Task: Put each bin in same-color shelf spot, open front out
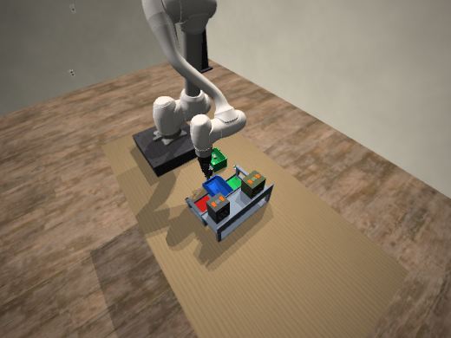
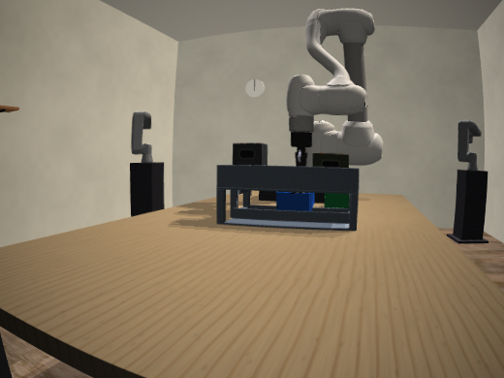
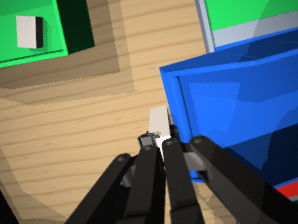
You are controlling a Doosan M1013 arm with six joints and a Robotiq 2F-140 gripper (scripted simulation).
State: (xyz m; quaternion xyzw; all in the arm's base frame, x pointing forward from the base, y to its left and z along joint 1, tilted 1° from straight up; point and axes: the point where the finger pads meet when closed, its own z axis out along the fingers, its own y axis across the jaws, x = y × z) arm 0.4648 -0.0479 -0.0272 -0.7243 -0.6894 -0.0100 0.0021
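Right now my hand is 10 cm short of the blue bin, 1 cm to the left of it and 1 cm above it. From my hand the other things lie so: olive box 26 cm ahead, 10 cm to the left, 9 cm above; black box 24 cm ahead, 13 cm to the right, 10 cm above; green bin 15 cm to the left, 12 cm behind, 2 cm below.
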